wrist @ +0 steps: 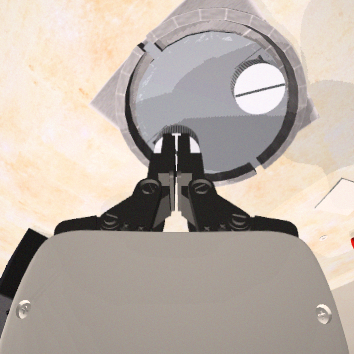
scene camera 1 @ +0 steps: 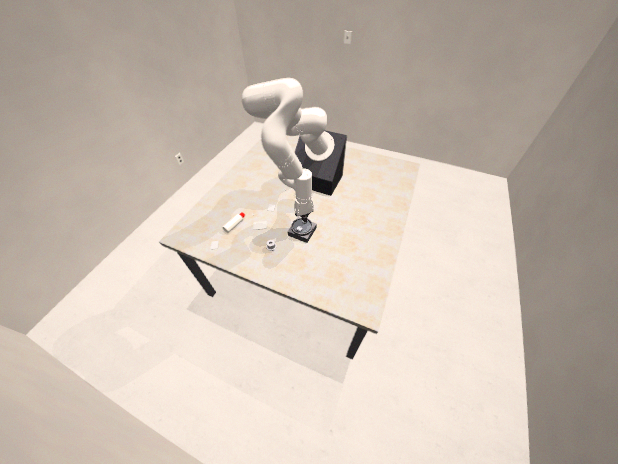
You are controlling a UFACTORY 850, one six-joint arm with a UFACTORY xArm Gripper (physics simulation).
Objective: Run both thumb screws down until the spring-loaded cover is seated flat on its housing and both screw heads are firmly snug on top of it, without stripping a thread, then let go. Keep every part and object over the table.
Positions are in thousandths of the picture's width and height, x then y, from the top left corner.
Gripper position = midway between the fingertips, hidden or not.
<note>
In view: the gripper (wrist: 499,428) and a round grey cover (wrist: 530,233).
</note>
